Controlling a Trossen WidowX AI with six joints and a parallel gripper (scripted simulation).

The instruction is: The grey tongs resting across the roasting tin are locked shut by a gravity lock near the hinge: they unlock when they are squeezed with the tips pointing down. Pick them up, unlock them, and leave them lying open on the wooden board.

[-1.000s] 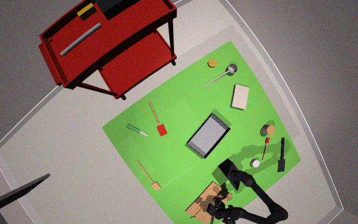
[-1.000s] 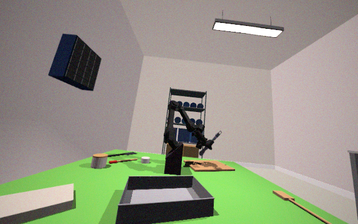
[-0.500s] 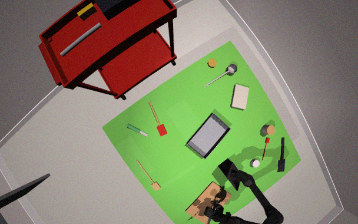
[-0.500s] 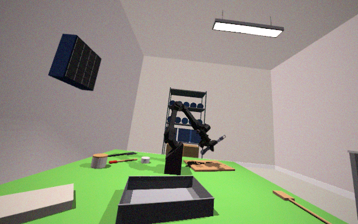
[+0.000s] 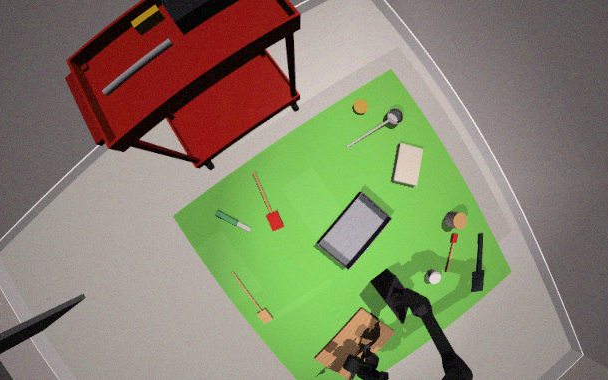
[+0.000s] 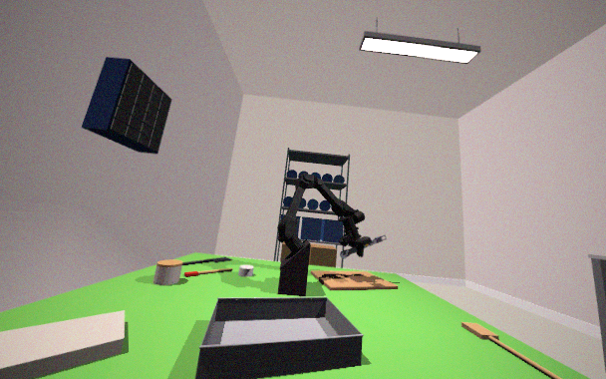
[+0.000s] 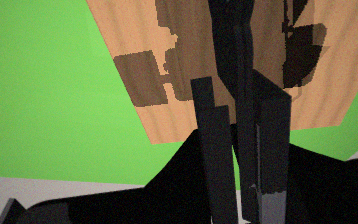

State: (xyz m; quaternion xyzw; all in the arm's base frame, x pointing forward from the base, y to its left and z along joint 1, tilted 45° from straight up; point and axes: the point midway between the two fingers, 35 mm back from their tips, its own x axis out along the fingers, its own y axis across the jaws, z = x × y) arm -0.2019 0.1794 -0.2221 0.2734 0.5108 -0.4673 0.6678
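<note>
My gripper tip is 20 mm past the wooden board, 30 mm to the left of it and 120 mm above it. The rest, counted from my gripper tip: black tool: 10 mm behind, 810 mm to the right, 120 mm below; then grey roasting tin: 530 mm ahead, 290 mm to the right, 100 mm below; then red brush: 180 mm ahead, 700 mm to the right, 120 mm below.
</note>
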